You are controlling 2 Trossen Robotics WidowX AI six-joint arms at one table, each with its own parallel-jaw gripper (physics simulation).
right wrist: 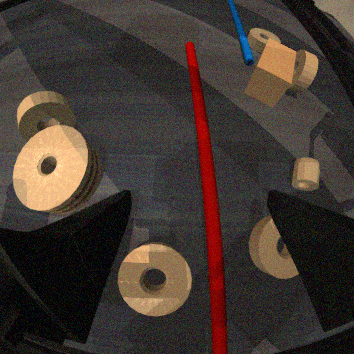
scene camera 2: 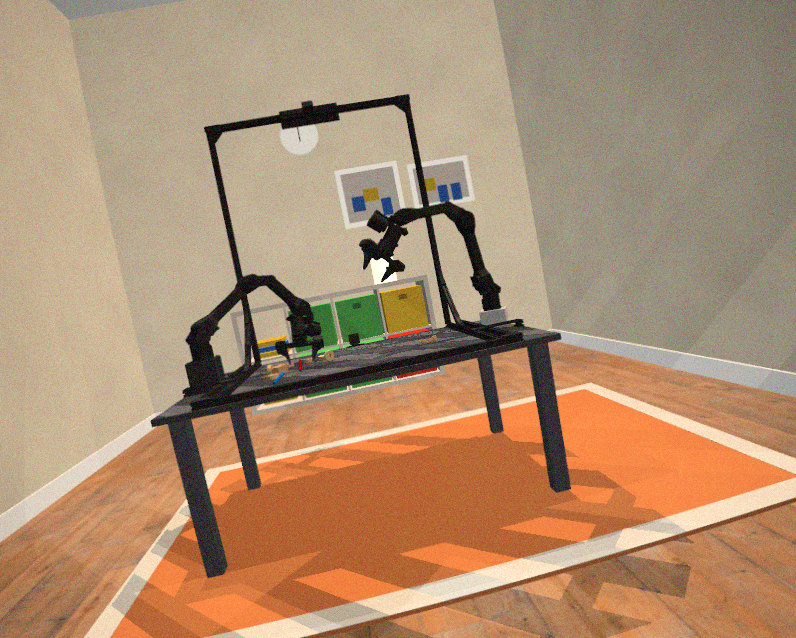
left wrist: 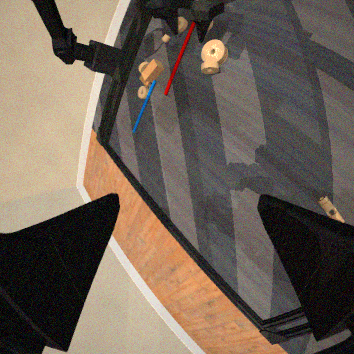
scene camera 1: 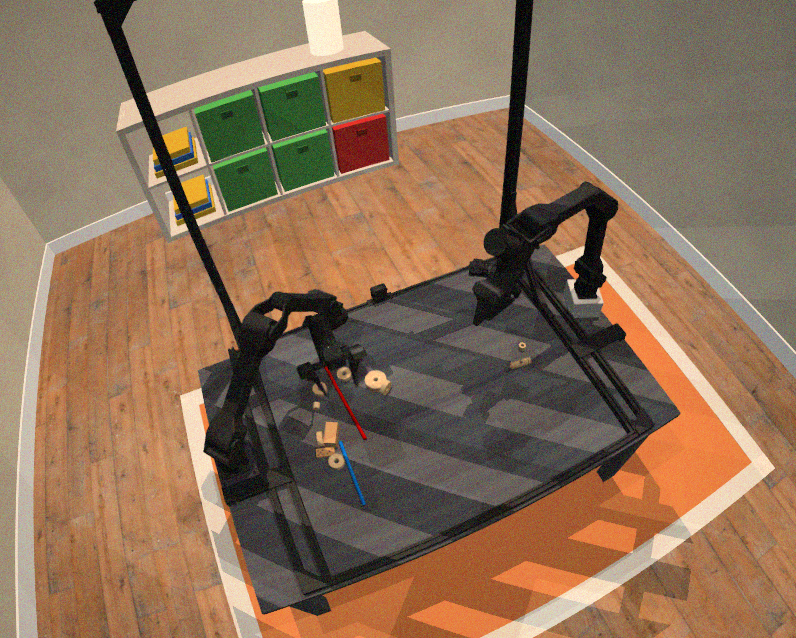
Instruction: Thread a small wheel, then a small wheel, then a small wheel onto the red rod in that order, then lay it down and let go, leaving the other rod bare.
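Pixels of known places: left gripper, fingertip midpoint: (scene camera 2: 372,275) (left wrist: 190,201) (scene camera 1: 481,322); right gripper, fingertip midpoint: (right wrist: 201,197) (scene camera 2: 301,362) (left wrist: 187,37) (scene camera 1: 341,390); left arm's base at its link origin: (scene camera 2: 492,309) (scene camera 1: 585,291); right arm's base at its link origin: (scene camera 2: 202,359) (left wrist: 90,54) (scene camera 1: 234,463).
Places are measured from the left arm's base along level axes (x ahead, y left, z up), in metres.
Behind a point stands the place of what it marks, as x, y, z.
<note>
The red rod (scene camera 1: 346,406) @(0.710, 0.326, -0.059) (scene camera 2: 300,365) @(0.701, 0.337, -0.059) (left wrist: 178,62) @(0.696, 0.337, -0.062) (right wrist: 204,145) @(0.716, 0.310, -0.058) appears to lie on the table with no wheel on its visible length. My right gripper (scene camera 1: 340,387) @(0.727, 0.277, -0.057) (scene camera 2: 302,360) @(0.727, 0.277, -0.057) (left wrist: 187,37) @(0.727, 0.277, -0.057) (right wrist: 201,197) @(0.727, 0.277, -0.057) is open and empty above it. In the right wrist view, one small wheel (right wrist: 131,292) @(0.715, 0.212, -0.054) lies flat left of the rod and another wheel (right wrist: 260,250) @(0.771, 0.262, -0.054) lies right of it, partly behind a finger. The blue rod (scene camera 1: 352,473) @(0.686, 0.519, -0.058) (scene camera 2: 279,377) @(0.683, 0.520, -0.061) (left wrist: 144,106) @(0.685, 0.508, -0.062) (right wrist: 240,34) @(0.700, 0.476, -0.059) is bare. My left gripper (scene camera 1: 475,295) (scene camera 2: 374,273) @(0.371, 0.274, 0.216) (left wrist: 190,201) @(0.371, 0.274, 0.216) is open and empty, high above the table.
A large wheel (scene camera 1: 367,382) @(0.655, 0.260, -0.046) (left wrist: 206,52) @(0.641, 0.262, -0.046) (right wrist: 67,150) @(0.642, 0.265, -0.046) has a tipped wheel (left wrist: 210,67) @(0.596, 0.273, -0.035) (right wrist: 45,102) @(0.617, 0.282, -0.031) beside it. A block (scene camera 1: 330,431) @(0.744, 0.411, -0.037) (left wrist: 152,70) @(0.729, 0.405, -0.039) (right wrist: 277,60) @(0.743, 0.407, -0.037) stands among wheels near the blue rod. A small cylinder (scene camera 1: 316,405) @(0.790, 0.328, -0.049) (right wrist: 306,172) @(0.787, 0.322, -0.050) and a holed bar (scene camera 1: 520,363) @(0.238, 0.216, -0.049) (left wrist: 327,206) @(0.246, 0.213, -0.048) lie apart.
</note>
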